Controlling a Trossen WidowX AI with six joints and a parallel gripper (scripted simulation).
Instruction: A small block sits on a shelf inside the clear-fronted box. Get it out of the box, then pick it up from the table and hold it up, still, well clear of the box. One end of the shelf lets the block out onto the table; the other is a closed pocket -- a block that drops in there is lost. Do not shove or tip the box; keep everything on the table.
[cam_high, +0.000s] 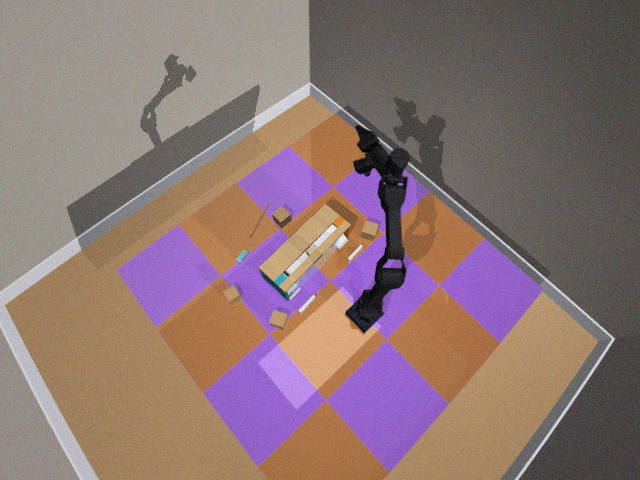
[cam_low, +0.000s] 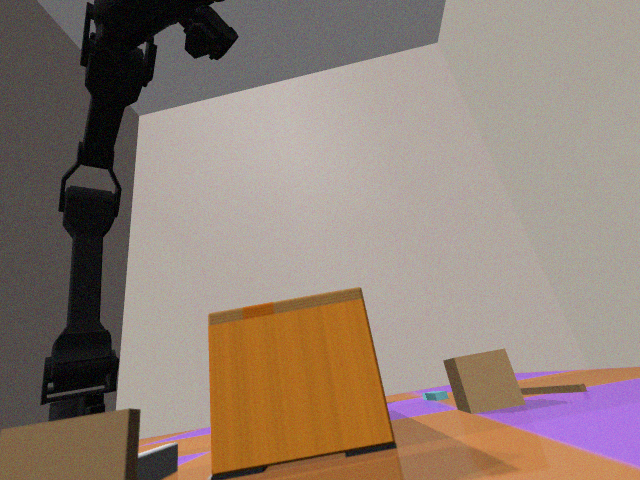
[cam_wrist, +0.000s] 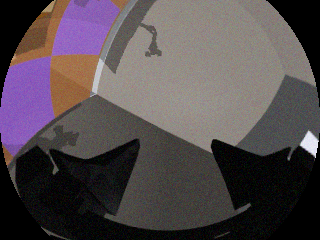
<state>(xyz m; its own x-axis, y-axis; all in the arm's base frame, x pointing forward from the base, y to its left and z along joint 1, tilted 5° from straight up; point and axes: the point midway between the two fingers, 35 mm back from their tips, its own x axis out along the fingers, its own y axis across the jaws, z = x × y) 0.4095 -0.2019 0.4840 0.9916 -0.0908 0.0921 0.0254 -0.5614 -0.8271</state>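
Right now the clear-fronted wooden box is 140 mm behind my gripper tip, 290 mm to the left of it and 440 mm below it. The rest, counted from my gripper tip: pale block: 130 mm behind, 280 mm to the left, 420 mm below; then thin wooden stick: 160 mm ahead, 370 mm to the left, 500 mm below; then teal piece: 50 mm ahead, 520 mm to the left, 500 mm below.
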